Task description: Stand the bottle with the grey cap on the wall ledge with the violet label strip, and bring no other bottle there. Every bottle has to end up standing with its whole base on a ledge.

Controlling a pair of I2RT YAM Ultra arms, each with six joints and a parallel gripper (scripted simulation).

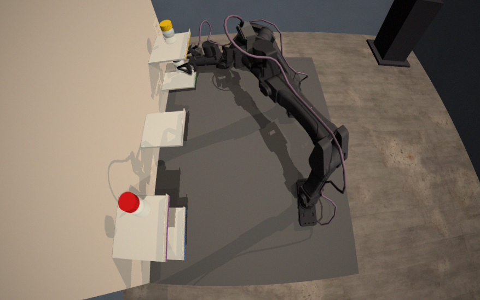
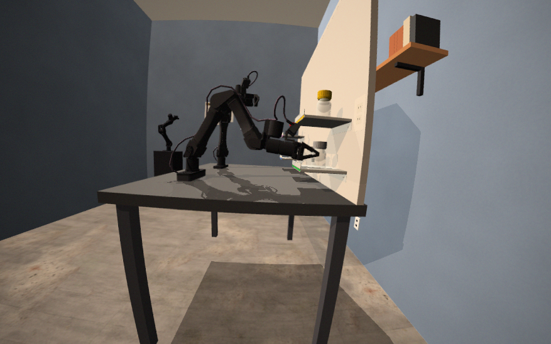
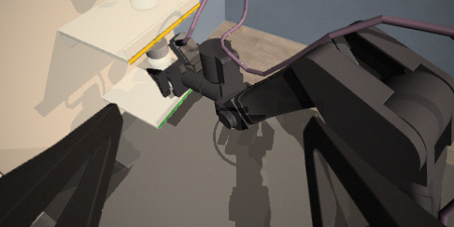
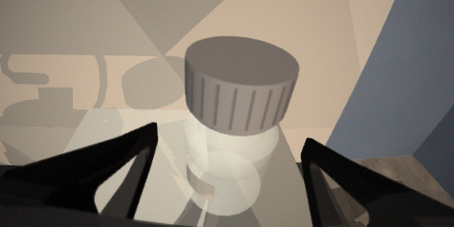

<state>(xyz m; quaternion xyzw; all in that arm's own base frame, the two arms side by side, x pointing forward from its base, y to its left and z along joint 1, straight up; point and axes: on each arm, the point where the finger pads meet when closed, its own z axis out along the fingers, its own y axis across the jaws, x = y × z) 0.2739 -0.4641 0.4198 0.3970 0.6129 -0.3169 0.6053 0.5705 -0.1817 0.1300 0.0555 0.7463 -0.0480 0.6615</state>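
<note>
My right gripper is now 10 mm short of the grey-cap bottle and 10 mm above it. Round my right hand: yellow-capped bottle: 180 mm above, 20 mm ahead, 10 mm to the right; then green-capped bottle: 780 mm to the left, 10 mm below, 10 mm ahead; then beige wall: 440 mm to the left, 290 mm above, 110 mm ahead.
</note>
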